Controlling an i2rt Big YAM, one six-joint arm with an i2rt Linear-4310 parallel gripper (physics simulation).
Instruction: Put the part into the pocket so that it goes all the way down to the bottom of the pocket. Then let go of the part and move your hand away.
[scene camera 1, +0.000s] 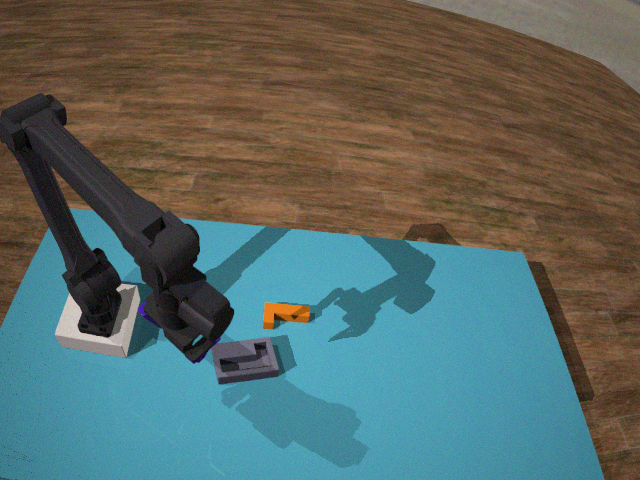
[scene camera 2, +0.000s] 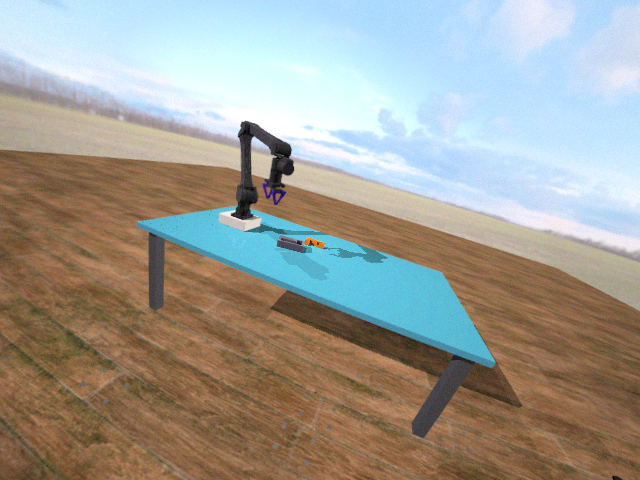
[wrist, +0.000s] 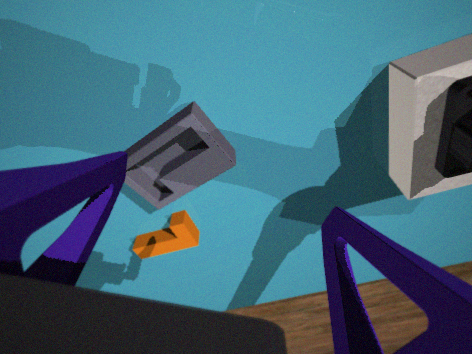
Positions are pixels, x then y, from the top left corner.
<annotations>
my gripper: open, holds nothing
an orange L-shaped block (scene camera 1: 272, 311): on the table
</annotations>
